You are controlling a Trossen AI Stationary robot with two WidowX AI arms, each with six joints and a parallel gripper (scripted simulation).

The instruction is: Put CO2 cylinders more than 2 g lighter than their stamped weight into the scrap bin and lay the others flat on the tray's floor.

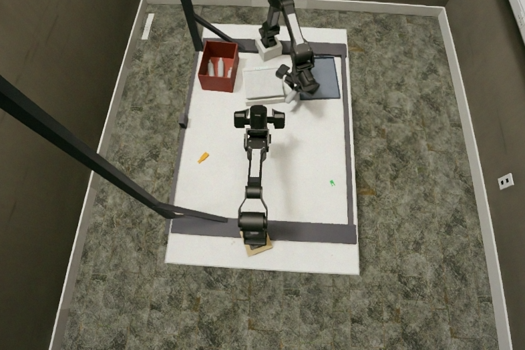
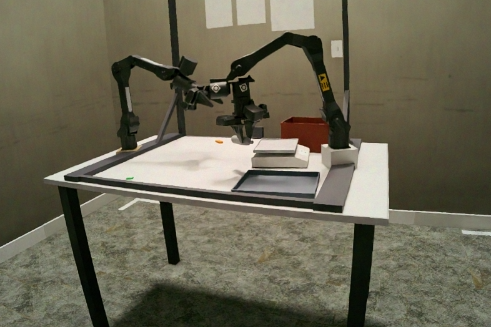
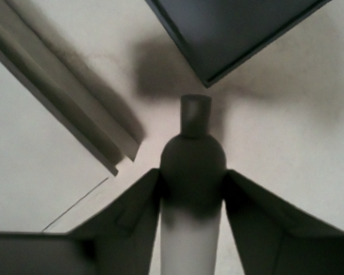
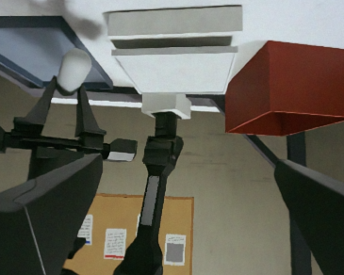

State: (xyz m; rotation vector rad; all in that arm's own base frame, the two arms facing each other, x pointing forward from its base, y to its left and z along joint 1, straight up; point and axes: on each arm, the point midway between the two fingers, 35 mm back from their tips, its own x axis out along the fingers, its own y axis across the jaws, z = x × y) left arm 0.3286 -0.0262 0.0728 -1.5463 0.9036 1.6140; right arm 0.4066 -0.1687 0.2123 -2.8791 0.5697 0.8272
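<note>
The scale platform lies 15 cm behind my left hand, 9 cm below it and 7 cm to the left of it. Also, from my left hand: scale 15 cm behind, 11 cm below, 8 cm to the left; then CO2 cylinder 4 cm below; then tray 15 cm to the left, 14 cm below, 11 cm ahead.
</note>
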